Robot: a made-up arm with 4 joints.
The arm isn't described. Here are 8 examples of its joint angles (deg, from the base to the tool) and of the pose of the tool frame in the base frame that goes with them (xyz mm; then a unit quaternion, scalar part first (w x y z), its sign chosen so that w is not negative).
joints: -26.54 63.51 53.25 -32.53
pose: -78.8 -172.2 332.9 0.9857 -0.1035 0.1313 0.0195
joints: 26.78 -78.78 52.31 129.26
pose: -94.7 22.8 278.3 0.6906 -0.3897 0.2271 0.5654
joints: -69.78 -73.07 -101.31 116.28
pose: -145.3 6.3 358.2 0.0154 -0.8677 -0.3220 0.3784
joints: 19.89 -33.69 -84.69 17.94
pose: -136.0 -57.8 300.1 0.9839 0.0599 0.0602 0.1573
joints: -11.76 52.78 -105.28 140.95
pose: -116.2 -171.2 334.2 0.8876 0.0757 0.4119 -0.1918
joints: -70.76 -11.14 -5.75 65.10
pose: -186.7 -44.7 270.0 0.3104 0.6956 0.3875 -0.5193
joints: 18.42 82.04 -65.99 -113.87
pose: -116.0 -93.8 390.4 0.4159 0.1477 -0.2712 -0.8554
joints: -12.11 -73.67 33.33 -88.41
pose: -131.6 -21.1 300.8 0.8988 0.3342 0.1108 -0.2612
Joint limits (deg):
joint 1: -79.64..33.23
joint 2: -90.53..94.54
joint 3: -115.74..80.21
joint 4: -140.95..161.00
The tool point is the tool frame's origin. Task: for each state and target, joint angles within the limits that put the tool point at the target. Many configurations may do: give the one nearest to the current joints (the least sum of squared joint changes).
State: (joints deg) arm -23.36 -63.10 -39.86 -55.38
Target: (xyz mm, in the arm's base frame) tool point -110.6 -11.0 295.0
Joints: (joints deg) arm 20.29 -87.69 -33.47 -43.04
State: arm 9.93 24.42 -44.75 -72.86
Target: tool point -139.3 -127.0 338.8
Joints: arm -16.55 62.35 -82.00 -106.35
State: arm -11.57 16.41 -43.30 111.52
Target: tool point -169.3 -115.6 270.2
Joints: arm -31.58 13.95 -52.94 98.82
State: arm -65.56 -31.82 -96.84 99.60
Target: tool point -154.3 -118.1 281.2
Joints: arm -19.39 8.89 -96.84 97.85
